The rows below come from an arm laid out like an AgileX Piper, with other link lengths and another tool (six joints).
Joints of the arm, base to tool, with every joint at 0 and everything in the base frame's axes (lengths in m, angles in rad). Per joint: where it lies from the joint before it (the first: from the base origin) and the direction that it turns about. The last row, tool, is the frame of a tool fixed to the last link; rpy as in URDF.
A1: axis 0 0 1 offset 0 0 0.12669
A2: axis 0 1 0 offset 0 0 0
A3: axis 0 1 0 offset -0.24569 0 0.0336
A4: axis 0.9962 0 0.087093 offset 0.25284 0 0.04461
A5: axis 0 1 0 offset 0 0 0
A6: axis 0.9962 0 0.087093 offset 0.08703 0 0.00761
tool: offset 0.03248 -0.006 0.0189 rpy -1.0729 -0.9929 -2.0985
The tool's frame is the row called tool.
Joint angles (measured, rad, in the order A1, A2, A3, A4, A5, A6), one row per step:
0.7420, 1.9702, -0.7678, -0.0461, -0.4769, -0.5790
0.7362, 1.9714, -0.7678, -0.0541, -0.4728, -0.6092
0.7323, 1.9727, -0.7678, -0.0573, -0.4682, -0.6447
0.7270, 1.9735, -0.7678, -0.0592, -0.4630, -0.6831
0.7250, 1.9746, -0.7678, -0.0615, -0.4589, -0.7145
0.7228, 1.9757, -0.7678, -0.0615, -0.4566, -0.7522
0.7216, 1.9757, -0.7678, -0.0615, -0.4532, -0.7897
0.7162, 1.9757, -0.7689, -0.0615, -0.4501, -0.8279
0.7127, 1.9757, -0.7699, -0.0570, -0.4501, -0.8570
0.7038, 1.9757, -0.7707, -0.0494, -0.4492, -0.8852
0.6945, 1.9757, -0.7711, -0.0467, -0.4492, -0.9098
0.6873, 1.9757, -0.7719, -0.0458, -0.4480, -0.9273
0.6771, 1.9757, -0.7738, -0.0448, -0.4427, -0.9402
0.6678, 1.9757, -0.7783, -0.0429, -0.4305, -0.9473
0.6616, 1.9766, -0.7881, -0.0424, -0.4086, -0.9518
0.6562, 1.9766, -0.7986, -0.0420, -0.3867, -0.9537
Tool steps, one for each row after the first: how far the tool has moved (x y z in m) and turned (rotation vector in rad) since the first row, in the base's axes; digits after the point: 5 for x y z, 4 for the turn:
0.00042, -0.00109, -0.00101, -0.0237, -0.0154, 0.0194
0.00050, -0.00190, -0.00213, -0.0493, -0.0317, 0.0396
0.00095, -0.00313, -0.00316, -0.0762, -0.0490, 0.0592
0.00067, -0.00352, -0.00416, -0.0985, -0.0631, 0.0784
0.00054, -0.00394, -0.00500, -0.1225, -0.0812, 0.0992
0.00017, -0.00411, -0.00558, -0.1463, -0.0992, 0.1210
0.00108, -0.00519, -0.00588, -0.1699, -0.1182, 0.1390
0.00199, -0.00592, -0.00581, -0.1849, -0.1330, 0.1491
0.00430, -0.00833, -0.00587, -0.1996, -0.1448, 0.1506
0.00644, -0.01072, -0.00594, -0.2136, -0.1565, 0.1539
0.00810, -0.01250, -0.00600, -0.2243, -0.1645, 0.1566
0.01058, -0.01515, -0.00620, -0.2345, -0.1671, 0.1539
0.01319, -0.01750, -0.00644, -0.2436, -0.1630, 0.1482
0.01568, -0.01851, -0.00673, -0.2544, -0.1541, 0.1459
0.01820, -0.01919, -0.00647, -0.2628, -0.1452, 0.1426

